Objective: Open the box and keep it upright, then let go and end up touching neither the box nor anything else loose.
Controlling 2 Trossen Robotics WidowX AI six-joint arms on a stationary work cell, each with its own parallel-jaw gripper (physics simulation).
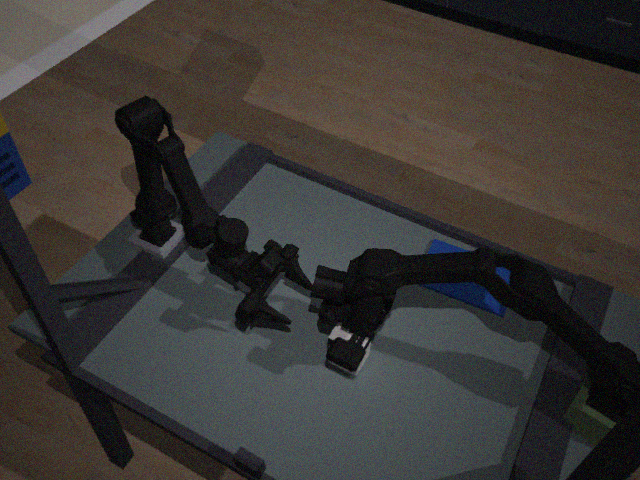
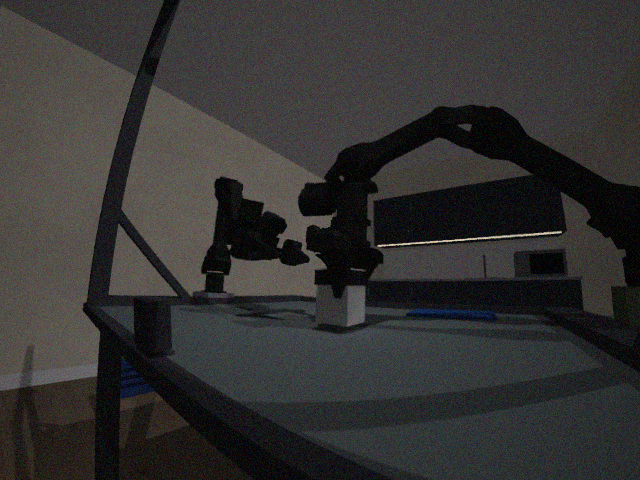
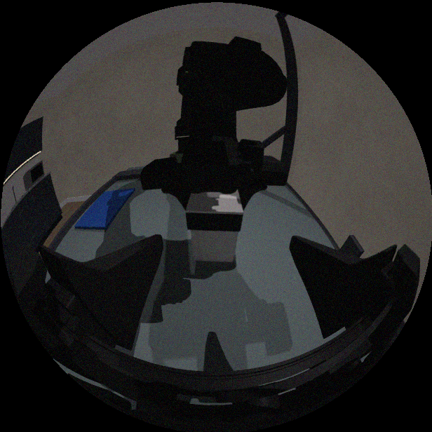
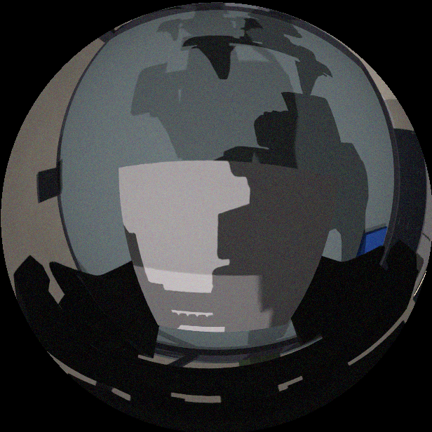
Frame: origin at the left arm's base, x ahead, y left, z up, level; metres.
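Seen in the pictures: left gripper, fingertip midpoint: (image 1: 302, 306) (image 2: 295, 258); right gripper, fingertip midpoint: (image 2: 347, 298); left arm's base at its link origin: (image 1: 158, 233) (image 2: 213, 292); right arm's base at its link origin: (image 1: 608, 401).
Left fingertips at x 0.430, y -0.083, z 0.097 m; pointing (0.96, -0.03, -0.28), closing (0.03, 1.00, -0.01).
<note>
Pixels of each thing's top centre, then the offset from my left fingertips to it. Level surfaces: height alone.
- table at its surface level: dz -0.131 m
- flat blue panel at its top centre: (image 1: 467, 275) (image 2: 451, 312) dx +0.260, dy +0.339, dz -0.123 m
- dark block at its top centre: (image 2: 153, 297) (image 1: 249, 457) dx +0.044, dy -0.284, dz -0.074 m
- green block at its top centre: (image 1: 608, 401) dx +0.587, dy +0.119, dz -0.055 m
A white box (image 1: 338, 334) (image 2: 330, 310) (image 3: 215, 247) (image 4: 175, 215) with a black band around its upper part stands upright on the table (image 1: 413, 408) (image 2: 387, 372). Its top looks closed, partly lit and partly in shadow. My right gripper (image 1: 351, 343) (image 2: 343, 281) (image 3: 214, 220) (image 4: 220, 245) is above it, pointing down, with its fingers on two opposite sides, shut on the upper part of the box. Where the lid's edge lies is hard to tell in the dark. My left gripper (image 1: 299, 308) (image 3: 229, 242) is wide open and empty, to the left of the box and apart from it.
A flat blue panel (image 1: 439, 248) (image 2: 449, 314) (image 3: 102, 212) (image 4: 374, 241) lies toward the far side. A dark block (image 1: 249, 461) (image 2: 152, 328) sits at the near table edge. A green block (image 1: 589, 415) is by the right arm's base. A dark post (image 1: 93, 408) (image 2: 111, 232) stands at the left.
</note>
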